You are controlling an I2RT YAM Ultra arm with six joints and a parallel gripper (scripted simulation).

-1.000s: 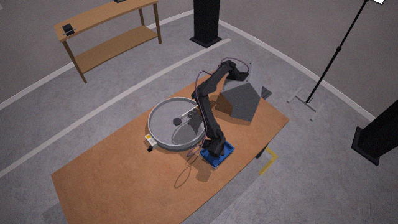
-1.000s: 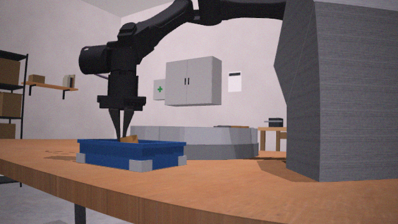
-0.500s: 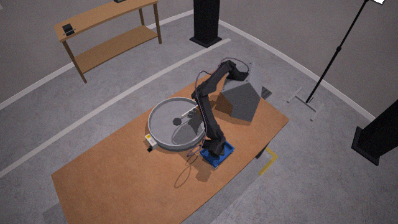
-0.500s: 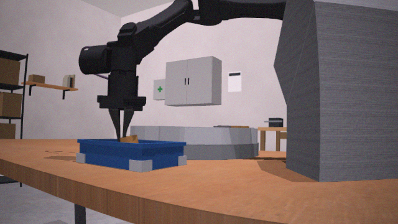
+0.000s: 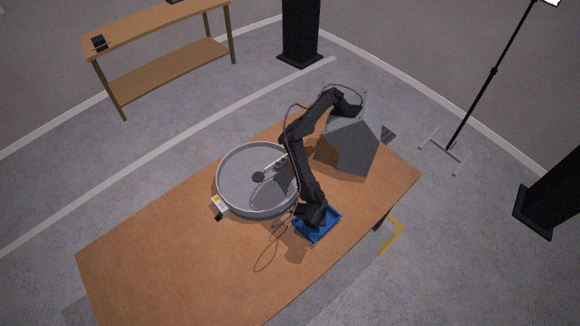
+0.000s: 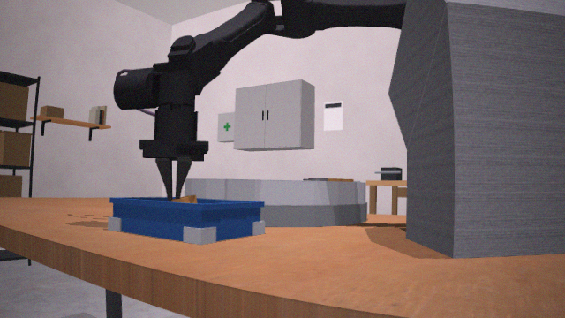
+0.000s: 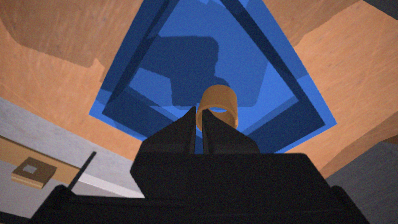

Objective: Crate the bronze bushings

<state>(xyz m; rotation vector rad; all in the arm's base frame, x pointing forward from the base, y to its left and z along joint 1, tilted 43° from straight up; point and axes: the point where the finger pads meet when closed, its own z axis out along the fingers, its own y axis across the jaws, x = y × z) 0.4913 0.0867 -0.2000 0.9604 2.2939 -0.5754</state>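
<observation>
My hand is 20 mm past the blue crate, 20 mm above it and 10 mm to the left of it. The rest, counted from my hand: grey turntable 370 mm to the right, 10 mm ahead, 10 mm above.
</observation>
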